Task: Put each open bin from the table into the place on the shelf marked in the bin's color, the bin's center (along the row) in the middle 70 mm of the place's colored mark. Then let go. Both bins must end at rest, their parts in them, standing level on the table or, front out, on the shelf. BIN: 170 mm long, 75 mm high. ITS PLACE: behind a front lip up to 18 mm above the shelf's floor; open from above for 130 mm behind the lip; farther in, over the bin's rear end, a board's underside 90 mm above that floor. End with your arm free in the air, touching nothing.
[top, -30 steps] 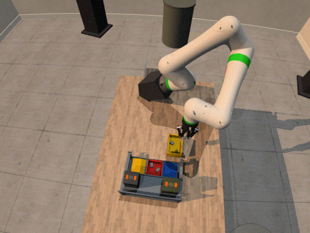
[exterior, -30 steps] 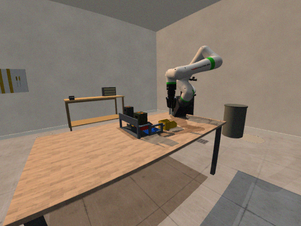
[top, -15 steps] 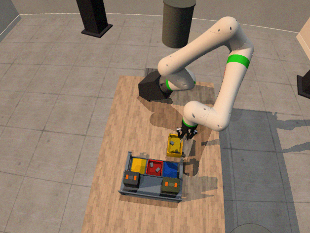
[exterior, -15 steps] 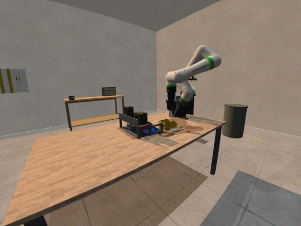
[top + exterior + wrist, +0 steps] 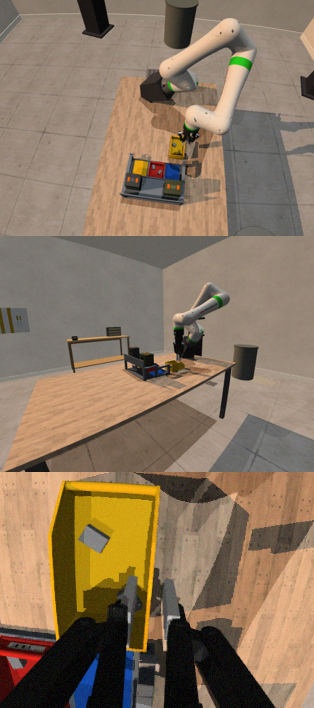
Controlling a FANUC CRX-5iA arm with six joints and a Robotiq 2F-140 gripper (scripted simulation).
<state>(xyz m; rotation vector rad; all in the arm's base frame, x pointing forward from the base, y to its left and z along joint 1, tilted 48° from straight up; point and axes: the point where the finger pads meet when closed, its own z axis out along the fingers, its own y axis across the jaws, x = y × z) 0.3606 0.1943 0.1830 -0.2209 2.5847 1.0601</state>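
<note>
My gripper is now 90 mm above the yellow bin, 50 mm to the left of it and 10 mm short of it. Also, from my hand: blue-marked place 230 mm ahead, 120 mm below; red bin 260 mm ahead, 100 mm to the right, 80 mm below; red mark 260 mm ahead, 120 mm below, 110 mm to the right.
</note>
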